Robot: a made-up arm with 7 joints.
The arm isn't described. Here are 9 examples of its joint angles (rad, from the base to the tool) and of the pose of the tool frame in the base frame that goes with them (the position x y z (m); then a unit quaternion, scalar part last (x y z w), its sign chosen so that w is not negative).
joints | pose
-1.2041 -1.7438 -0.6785 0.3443 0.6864 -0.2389 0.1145 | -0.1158 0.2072 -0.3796 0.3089 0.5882 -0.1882 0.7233
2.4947 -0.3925 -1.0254 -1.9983 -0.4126 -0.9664 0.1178 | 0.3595 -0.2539 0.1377 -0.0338 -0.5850 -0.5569 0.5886
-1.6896 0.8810 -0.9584 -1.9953 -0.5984 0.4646 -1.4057 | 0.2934 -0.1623 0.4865 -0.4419 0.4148 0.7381 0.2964
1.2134 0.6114 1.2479 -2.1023 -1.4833 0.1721 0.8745 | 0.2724 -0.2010 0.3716 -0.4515 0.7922 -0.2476 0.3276
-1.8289 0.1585 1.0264 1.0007 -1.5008 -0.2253 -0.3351 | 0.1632 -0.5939 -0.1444 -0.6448 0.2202 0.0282 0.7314
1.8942 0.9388 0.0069 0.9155 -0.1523 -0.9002 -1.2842 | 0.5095 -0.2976 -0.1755 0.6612 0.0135 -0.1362 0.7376
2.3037 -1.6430 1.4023 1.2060 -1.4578 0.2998 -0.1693 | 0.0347 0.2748 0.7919 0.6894 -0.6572 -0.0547 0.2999
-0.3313 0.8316 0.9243 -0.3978 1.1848 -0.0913 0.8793 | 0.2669 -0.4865 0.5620 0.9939 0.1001 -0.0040 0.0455
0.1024 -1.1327 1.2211 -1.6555 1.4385 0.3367 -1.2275 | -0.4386 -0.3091 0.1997 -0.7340 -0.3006 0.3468 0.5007
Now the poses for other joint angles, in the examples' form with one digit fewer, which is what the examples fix.
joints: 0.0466 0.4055 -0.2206 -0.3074 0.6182 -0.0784 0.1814
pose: 0.220 -0.114 0.591 0.791 -0.585 -0.072 0.166
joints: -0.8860 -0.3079 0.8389 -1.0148 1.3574 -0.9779 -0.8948
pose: -0.270 -0.592 0.084 -0.134 -0.447 -0.556 0.687
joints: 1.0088 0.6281 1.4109 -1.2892 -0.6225 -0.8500 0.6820
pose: 0.375 -0.245 0.249 0.433 0.604 -0.545 0.389
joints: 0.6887 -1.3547 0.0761 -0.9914 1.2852 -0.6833 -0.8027
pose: -0.547 -0.033 0.349 -0.561 -0.200 -0.717 0.362
